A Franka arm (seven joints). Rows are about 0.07 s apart.
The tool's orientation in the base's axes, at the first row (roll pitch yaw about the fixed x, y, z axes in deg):
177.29 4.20 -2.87
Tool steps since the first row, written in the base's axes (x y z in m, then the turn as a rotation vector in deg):
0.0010 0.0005 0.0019 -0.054 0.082 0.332
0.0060 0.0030 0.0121 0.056 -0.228 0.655
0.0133 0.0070 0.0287 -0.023 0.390 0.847
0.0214 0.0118 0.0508 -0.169 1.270 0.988
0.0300 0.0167 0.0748 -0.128 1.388 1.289
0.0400 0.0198 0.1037 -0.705 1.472 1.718
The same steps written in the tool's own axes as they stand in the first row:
0.0008 -0.0005 -0.0020 -0.082 -0.064 -0.330
0.0049 -0.0027 -0.0126 0.019 0.256 -0.647
0.0108 -0.0063 -0.0299 -0.104 -0.348 -0.859
0.0170 -0.0104 -0.0527 -0.304 -1.213 -1.027
0.0236 -0.0145 -0.0775 -0.291 -1.318 -1.335
0.0313 -0.0167 -0.1072 -0.902 -1.355 -1.722

